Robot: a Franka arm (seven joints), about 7 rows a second.
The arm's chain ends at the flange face. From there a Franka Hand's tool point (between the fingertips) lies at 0.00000 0.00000 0.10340 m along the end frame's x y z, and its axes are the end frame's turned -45 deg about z.
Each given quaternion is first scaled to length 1.
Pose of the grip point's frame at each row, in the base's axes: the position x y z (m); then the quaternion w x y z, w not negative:
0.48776 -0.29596 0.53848 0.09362 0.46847 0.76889 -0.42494
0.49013 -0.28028 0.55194 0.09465 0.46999 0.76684 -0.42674
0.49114 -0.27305 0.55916 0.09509 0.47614 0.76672 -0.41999
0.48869 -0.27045 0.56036 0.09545 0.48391 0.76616 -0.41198
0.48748 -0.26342 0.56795 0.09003 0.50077 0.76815 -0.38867
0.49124 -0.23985 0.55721 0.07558 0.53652 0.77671 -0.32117
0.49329 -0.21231 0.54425 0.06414 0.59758 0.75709 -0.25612
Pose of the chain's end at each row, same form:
0.51404 -0.21932 0.60272 0.24911 0.72705 0.53109 -0.35677
0.51660 -0.20341 0.61583 0.25075 0.72767 0.52861 -0.35804
0.51742 -0.19709 0.62421 0.24857 0.73331 0.52615 -0.35163
0.51479 -0.19562 0.62678 0.24584 0.74027 0.52265 -0.34409
0.51343 -0.19235 0.63843 0.23192 0.75661 0.51804 -0.32463
0.51473 -0.17988 0.63810 0.19273 0.79292 0.51227 -0.26780
0.51490 -0.16428 0.63323 0.15727 0.84182 0.47078 -0.21208

